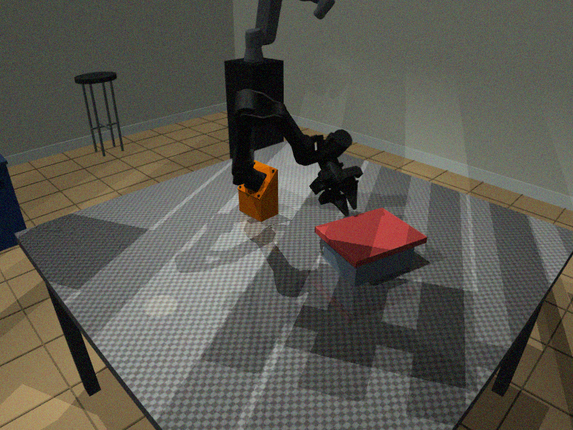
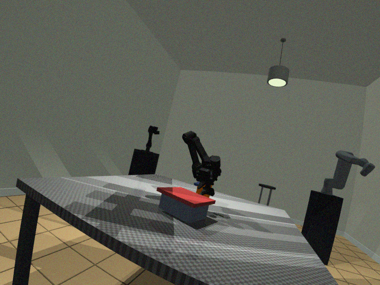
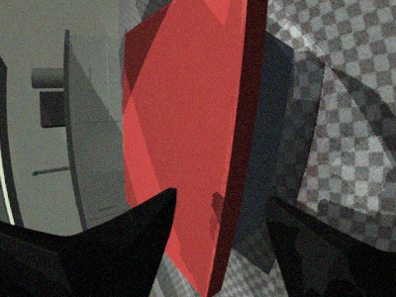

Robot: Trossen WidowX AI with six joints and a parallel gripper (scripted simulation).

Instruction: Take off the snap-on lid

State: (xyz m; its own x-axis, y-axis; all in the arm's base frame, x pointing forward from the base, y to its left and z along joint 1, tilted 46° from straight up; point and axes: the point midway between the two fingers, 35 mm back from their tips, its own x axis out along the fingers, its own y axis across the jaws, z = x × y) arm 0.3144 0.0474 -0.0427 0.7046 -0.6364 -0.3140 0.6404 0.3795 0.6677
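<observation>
The red lid is 9 cm ahead of my gripper tip, 4 cm to the right of it and 1 cm below it. Also, from my gripper tip: blue-grey storage box 9 cm ahead, 4 cm to the right, 6 cm below.
</observation>
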